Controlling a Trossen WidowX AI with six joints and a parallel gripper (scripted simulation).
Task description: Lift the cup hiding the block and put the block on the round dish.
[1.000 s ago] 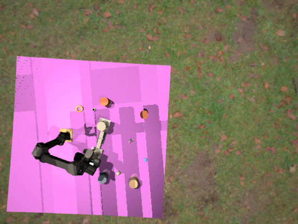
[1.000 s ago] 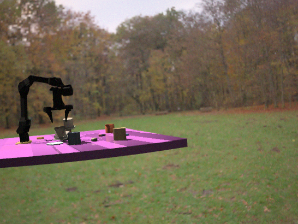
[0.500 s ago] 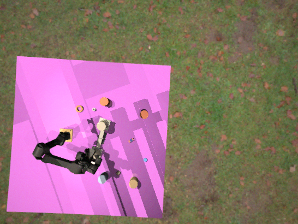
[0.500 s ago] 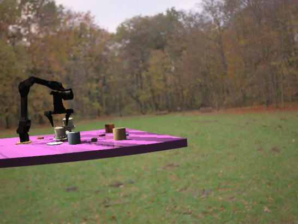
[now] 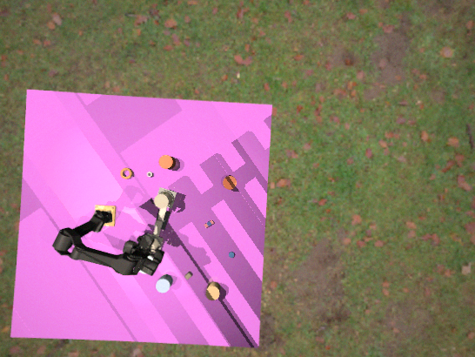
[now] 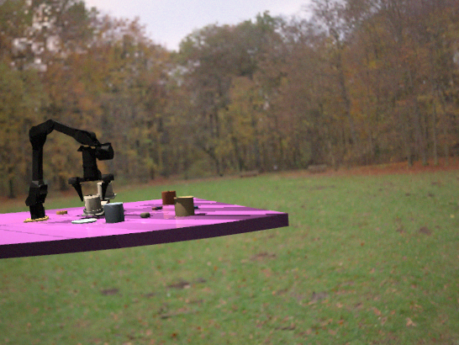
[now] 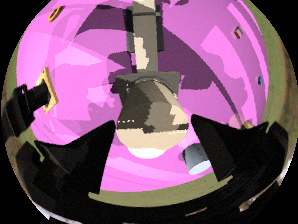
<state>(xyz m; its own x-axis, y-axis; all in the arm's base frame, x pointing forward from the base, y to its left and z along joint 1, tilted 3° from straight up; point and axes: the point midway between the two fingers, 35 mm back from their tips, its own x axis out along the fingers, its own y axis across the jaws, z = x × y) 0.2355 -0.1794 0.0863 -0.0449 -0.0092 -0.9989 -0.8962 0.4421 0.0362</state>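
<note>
My gripper tip is now 3 cm above the grey block. The rest, counted from my gripper tip: round dish (6 cm behind, 10 cm to the right, 7 cm below); then balance beam (6 cm ahead, 12 cm to the left, 3 cm below); then blue-grey cylinder (4 cm ahead, 19 cm to the right, 4 cm below).
</note>
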